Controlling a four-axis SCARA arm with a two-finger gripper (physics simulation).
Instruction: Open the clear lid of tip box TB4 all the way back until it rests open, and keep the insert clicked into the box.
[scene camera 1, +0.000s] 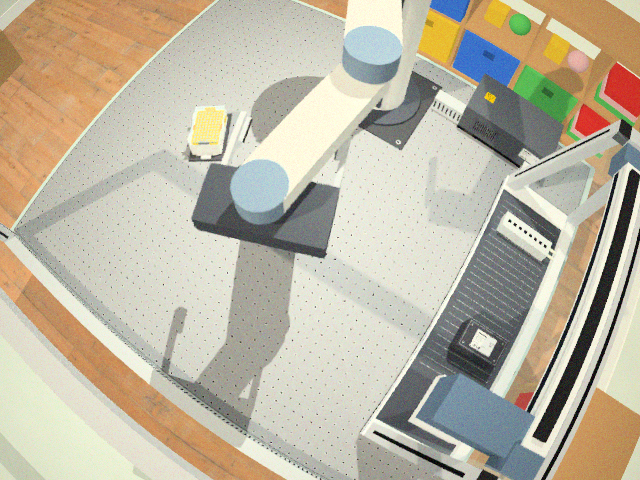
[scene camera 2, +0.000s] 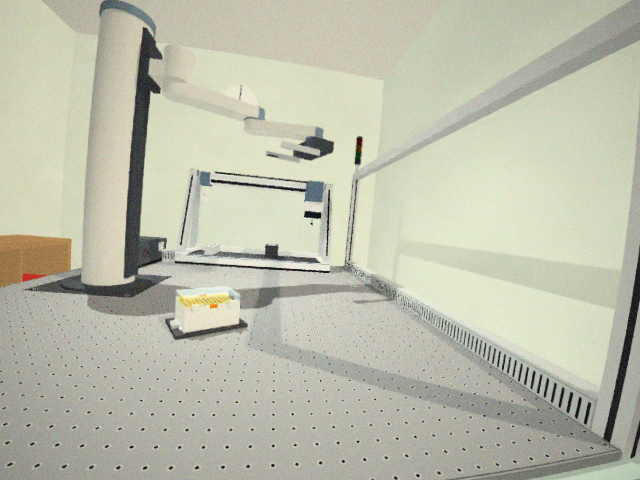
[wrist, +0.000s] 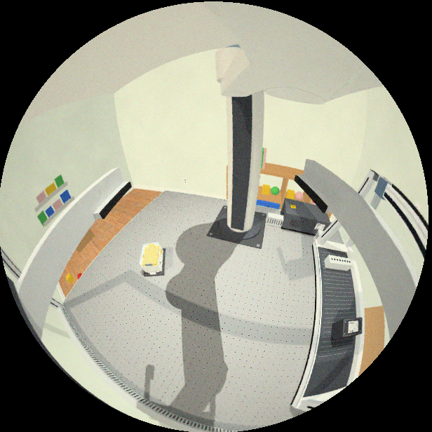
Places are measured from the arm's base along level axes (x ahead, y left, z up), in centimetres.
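Where they show: gripper, between the fingertips: (scene camera 2: 273, 148); arm's base, origin of its link: (scene camera 2: 109, 286).
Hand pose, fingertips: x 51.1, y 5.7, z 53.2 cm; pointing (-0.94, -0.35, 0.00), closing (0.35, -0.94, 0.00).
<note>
Each offset is from my fingertips to the top centre of the thing. "spot": to the spot under its first point. Level surfaces: height alone.
The white tip box @[dx -10.6, dy -37.6, dz -44.2 cm] (scene camera 1: 205, 149) (scene camera 2: 209, 317) (wrist: 151, 267) stands upright on a small dark base plate @[spot: dx -13.9, dy -45.1, dz -51.1 cm] (scene camera 2: 180, 334). Its yellow insert @[dx -10.6, dy -37.6, dz -44.4 cm] (scene camera 1: 208, 125) (scene camera 2: 206, 300) (wrist: 152, 254) sits level in the top of the box. The clear lid @[spot: dx -4.7, dy -37.4, dz -44.2 cm] (scene camera 2: 234, 293) appears down over the insert; its edges are faint, and a TB4 label is not readable. My gripper (scene camera 1: 292, 140) (scene camera 2: 274, 149) (wrist: 209, 165) is open and empty, its fingers wide apart. It hangs high above the table, to the right of the box in the wrist view. The arm partly hides the fingers in scene camera 1.
The arm's column (scene camera 2: 111, 155) (wrist: 242, 165) stands on the perforated table @[dz -51.9 cm] (scene camera 1: 361, 289). A dark grey instrument @[spot: dx -58.9, dy +32.6, dz -40.4 cm] (scene camera 1: 509, 121) (wrist: 302, 216) is near it. A gantry deck @[dz -47.0 cm] (scene camera 1: 480, 289) holds a white block @[spot: dx -29.6, dy +50.1, dz -42.5 cm] (scene camera 1: 524, 235) and a black box @[spot: dx +4.0, dy +50.6, dz -39.9 cm] (scene camera 1: 475, 348). Clear guard panels edge the table.
</note>
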